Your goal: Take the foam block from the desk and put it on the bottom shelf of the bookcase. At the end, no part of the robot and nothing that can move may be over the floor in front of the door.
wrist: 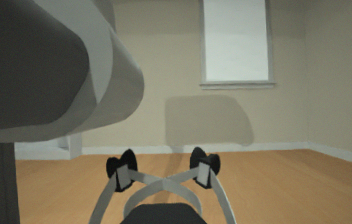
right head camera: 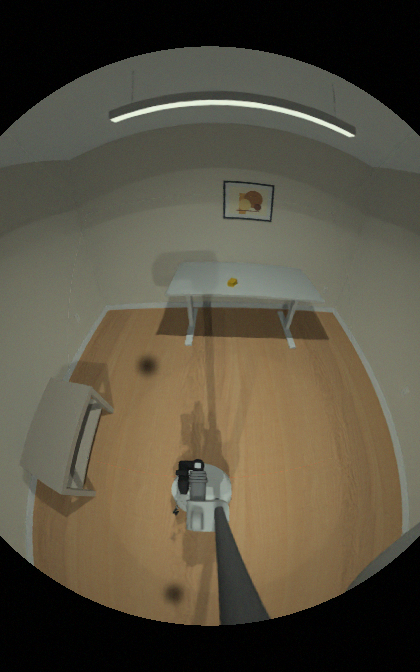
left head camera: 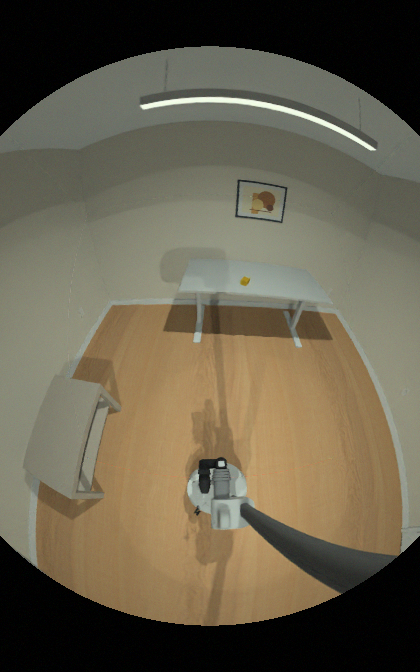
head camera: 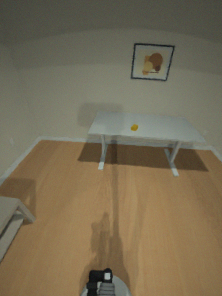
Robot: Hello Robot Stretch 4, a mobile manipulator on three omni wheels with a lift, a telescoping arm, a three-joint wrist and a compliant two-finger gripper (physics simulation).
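Places are measured from the robot's base along level axes (x ahead, y left, z up), in millimetres.
Pixels of known places: gripper, fingertip midpoint: [wrist: 163, 161].
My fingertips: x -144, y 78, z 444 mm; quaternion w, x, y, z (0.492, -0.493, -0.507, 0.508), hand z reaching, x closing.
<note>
Behind a point stands the place of what it marks.
The foam block [head camera: 134, 127] @(z 737, x 1574, y -275 mm) [left head camera: 245, 281] [right head camera: 232, 282] is small and yellow-orange. It lies on the white desk [head camera: 165, 128] @(z 692, x 1675, y -739 mm) [left head camera: 285, 285] [right head camera: 275, 285] by the far wall, left of the desk top's middle and nearer its front edge. My gripper [wrist: 163, 161] @(z 444, x -144, y 78 mm) is open in the wrist view, with no thing between its fingertips. It is far from the block and points another way, toward a wall with a window. The lower part of the white bookcase [wrist: 75, 145] @(z 112, x -2385, y -1035 mm) shows at the left of the wrist view; my arm hides the rest. The door does not show.
A low grey-beige table [head camera: 7, 207] @(z 422, x 561, y 939 mm) [left head camera: 65, 425] [right head camera: 55, 430] with a lower shelf stands at the left wall. Wood floor [head camera: 150, 215] @(z -28, x 775, y -498 mm) [left head camera: 300, 400] [right head camera: 290, 400] lies between my base and the desk. The desk's legs stand on feet that reach forward. A framed picture [head camera: 152, 62] @(z 1462, x 2206, y -512 mm) hangs above the desk.
</note>
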